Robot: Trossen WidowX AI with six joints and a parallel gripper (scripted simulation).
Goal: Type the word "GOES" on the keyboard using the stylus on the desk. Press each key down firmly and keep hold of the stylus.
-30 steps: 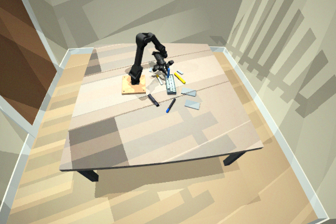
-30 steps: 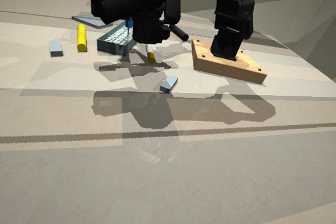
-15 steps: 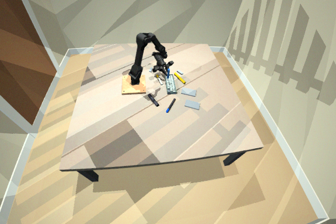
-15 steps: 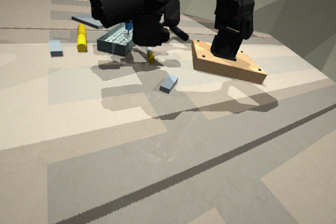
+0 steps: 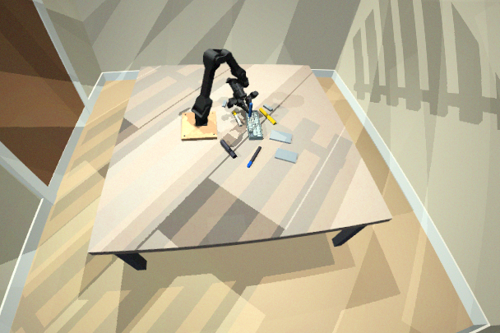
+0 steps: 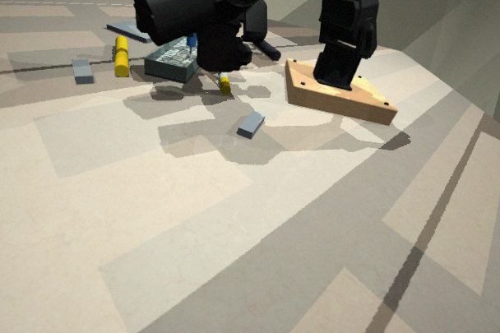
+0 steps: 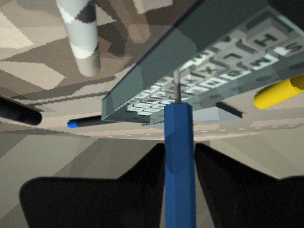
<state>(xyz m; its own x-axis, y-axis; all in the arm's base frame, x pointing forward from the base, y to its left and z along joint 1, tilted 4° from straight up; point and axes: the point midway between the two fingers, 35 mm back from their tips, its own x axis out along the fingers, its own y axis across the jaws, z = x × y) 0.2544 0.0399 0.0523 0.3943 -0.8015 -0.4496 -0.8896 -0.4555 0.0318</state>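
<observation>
Right now the yellow cylinder is 110 mm ahead of my gripper tip, 30 mm to the left of it and 60 mm below it. The rest, counted from my gripper tip: white marker 70 mm behind, 40 mm to the left, 60 mm below; stylus tip 50 mm below; blue stylus 10 mm below.
</observation>
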